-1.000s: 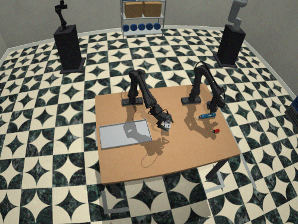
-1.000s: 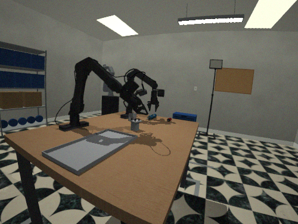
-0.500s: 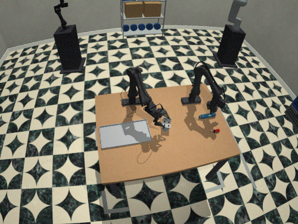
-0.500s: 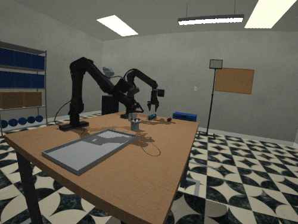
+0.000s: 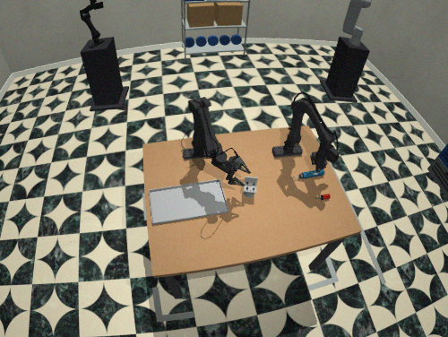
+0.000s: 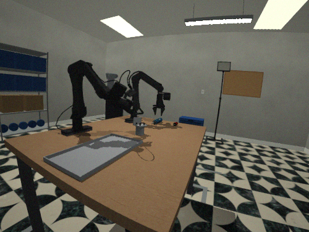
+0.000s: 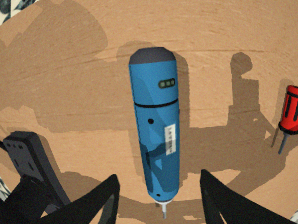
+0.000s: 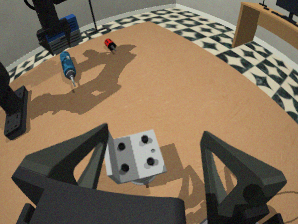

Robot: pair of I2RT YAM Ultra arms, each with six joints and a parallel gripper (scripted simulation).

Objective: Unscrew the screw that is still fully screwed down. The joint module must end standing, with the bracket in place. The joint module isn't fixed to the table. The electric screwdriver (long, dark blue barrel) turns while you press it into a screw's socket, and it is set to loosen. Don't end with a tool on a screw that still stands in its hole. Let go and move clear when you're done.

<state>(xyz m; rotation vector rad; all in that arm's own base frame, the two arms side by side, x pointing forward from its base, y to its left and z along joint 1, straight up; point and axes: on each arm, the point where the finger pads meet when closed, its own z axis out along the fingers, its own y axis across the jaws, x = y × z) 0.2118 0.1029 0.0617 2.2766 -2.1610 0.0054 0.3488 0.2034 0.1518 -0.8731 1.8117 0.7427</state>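
The grey l-shaped bracket lies 9 cm below my right hand, 4 cm to the left of it and 2 cm behind it. The rest, counted from my right hand: red-handled screwdriver 49 cm to the left, 15 cm below, 5 cm ahead; then screw 10 cm below, 6 cm to the left, 3 cm behind; then grey tray 31 cm to the right, 16 cm below, 3 cm ahead.
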